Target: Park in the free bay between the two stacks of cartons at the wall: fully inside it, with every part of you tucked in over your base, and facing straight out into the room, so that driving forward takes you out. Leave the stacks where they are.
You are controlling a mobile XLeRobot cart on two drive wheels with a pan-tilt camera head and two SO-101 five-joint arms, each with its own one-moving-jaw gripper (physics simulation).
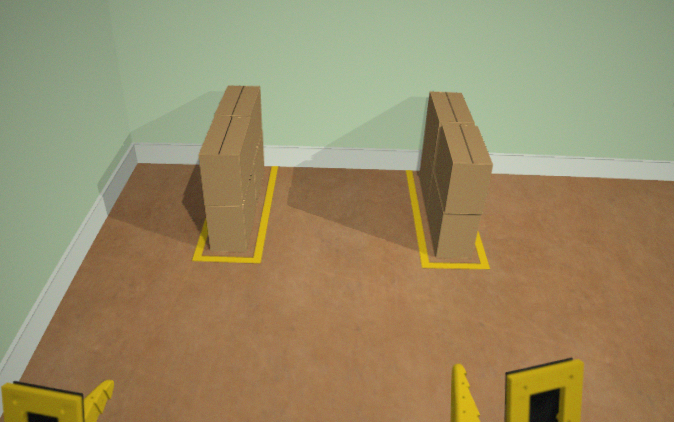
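Two stacks of brown cartons stand at the far wall, a left stack (225, 180) and a right stack (467, 187), each within a yellow floor outline (227, 259) (455, 265). The free bay (340, 215) lies between them, reaching to the wall, partly in shadow. I face the wall and the bay from outside. My left gripper (465, 400) shows at the bottom right, with one notched yellow jaw beside a square yellow frame. My right gripper (99, 400) shows at the bottom left, partly cut off. Both reach forward in front of me; whether their jaws are open is hidden.
A green wall (340, 60) with a white baseboard (345, 158) runs behind the stacks. Another wall (45, 125) with its baseboard (65, 270) runs down the left side and meets it in a corner left of the left stack. Brown floor (325, 320) lies before the stacks.
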